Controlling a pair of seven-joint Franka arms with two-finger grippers.
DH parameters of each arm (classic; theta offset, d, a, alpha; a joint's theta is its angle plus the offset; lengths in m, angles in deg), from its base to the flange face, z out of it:
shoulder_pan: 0 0.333 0 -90
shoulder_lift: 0 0 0 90
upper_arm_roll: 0 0.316 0.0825 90
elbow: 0 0 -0.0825 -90
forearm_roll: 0 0.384 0 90
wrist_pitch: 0 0 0.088 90
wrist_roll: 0 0.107 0 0
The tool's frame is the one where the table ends.
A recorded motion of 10 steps. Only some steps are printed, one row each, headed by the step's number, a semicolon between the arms.
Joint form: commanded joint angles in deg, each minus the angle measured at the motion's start. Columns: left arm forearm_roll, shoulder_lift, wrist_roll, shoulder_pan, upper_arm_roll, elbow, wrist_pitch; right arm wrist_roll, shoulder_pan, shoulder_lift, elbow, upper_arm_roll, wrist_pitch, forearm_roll.
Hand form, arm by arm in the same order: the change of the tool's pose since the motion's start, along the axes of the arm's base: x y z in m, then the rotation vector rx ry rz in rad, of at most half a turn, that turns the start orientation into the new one. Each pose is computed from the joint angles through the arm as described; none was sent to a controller.
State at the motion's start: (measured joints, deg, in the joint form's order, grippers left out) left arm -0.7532 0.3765 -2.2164 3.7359 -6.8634 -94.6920 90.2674; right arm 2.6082 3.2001 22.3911 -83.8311 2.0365 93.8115 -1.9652
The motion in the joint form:
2: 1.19 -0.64 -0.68 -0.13 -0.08 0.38 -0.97; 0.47 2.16 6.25 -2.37 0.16 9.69 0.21
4: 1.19 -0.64 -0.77 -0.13 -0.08 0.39 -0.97; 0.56 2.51 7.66 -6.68 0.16 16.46 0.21
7: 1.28 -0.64 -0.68 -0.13 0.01 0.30 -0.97; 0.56 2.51 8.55 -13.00 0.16 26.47 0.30
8: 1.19 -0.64 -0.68 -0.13 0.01 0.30 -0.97; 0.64 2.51 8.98 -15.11 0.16 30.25 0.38
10: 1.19 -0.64 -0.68 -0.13 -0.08 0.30 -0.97; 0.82 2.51 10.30 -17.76 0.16 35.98 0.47
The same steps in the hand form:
2: -0.0043 0.0001 0.0079 0.0229 -0.0021 0.0065; 0.0180 0.0294 -0.0801 0.0105 -0.0178 0.0340
4: -0.0043 0.0001 0.0080 0.0231 -0.0022 0.0080; 0.0149 0.0340 -0.1222 0.0148 -0.0358 0.0410
7: -0.0044 0.0011 0.0072 0.0246 -0.0007 0.0079; 0.0056 0.0343 -0.1681 0.0250 -0.0838 0.0434
8: -0.0044 0.0010 0.0072 0.0230 -0.0006 0.0080; 0.0020 0.0343 -0.1838 0.0297 -0.1051 0.0420
10: -0.0044 0.0001 0.0072 0.0230 -0.0007 0.0064; -0.0031 0.0344 -0.2104 0.0363 -0.1352 0.0388

